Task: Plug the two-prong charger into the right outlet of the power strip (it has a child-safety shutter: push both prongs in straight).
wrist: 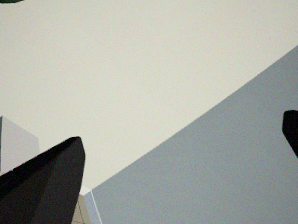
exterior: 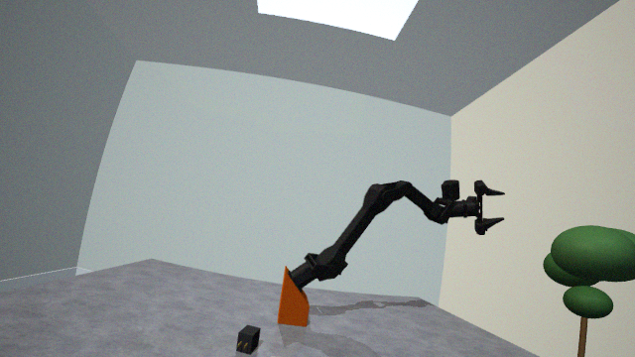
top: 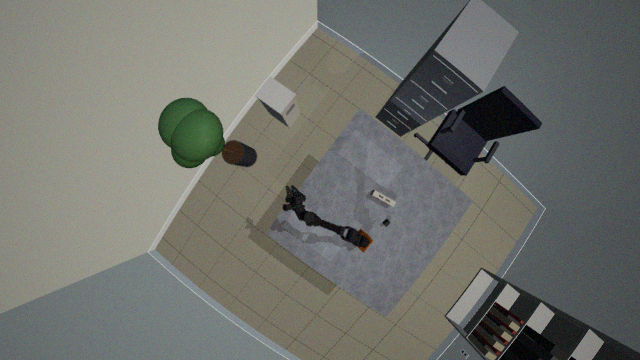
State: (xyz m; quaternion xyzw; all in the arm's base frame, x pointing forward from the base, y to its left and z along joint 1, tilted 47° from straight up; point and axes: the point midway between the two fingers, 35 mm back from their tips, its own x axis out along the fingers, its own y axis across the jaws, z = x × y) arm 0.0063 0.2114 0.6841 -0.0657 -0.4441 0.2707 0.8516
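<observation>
The dark two-prong charger lies 240 mm ahead of my gripper tip, 750 mm to the right of it and 400 mm below it.
</observation>
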